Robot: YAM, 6 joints.
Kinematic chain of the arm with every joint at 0, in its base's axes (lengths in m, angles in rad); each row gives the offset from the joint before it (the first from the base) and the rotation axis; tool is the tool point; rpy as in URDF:
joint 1: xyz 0 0 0.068 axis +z
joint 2: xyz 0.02 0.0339 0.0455 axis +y
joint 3: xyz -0.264 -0.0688 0 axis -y
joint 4: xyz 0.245 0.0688 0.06 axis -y
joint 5: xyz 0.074 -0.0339 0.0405 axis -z
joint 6: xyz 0.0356 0 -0.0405 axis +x
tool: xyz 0 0 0 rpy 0 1.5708 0
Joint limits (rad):
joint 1: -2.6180..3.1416
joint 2: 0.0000..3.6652
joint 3: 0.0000..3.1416
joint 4: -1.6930..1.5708
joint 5: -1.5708..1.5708
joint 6: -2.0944..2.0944
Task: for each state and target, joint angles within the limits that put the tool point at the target. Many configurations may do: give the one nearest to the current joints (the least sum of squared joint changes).
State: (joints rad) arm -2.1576 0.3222 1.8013 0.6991 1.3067 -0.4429
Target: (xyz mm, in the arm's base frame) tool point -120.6 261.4 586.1
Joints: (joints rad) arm -1.2539 0.6089 2.1060 0.6529 1.1960 -0.4429
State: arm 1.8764 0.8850 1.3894 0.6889 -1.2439 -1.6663
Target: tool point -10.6 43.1 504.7
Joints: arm 1.1795 0.5707 1.0214 0.6598 -0.8286 -1.6663
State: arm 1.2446 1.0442 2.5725 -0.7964 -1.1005 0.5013
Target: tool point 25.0 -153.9 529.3
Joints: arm 1.9278 0.5828 2.0826 -1.2613 -1.0216 0.5013
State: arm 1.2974 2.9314 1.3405 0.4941 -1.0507 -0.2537
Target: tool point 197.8 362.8 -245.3
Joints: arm 1.0035 3.2921 1.7919 0.5294 -0.9114 -0.2537
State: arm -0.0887 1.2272 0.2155 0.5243 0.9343 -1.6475
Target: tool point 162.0 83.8 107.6
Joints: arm 0.6219 1.3010 0.1440 0.4966 0.8298 -1.6475
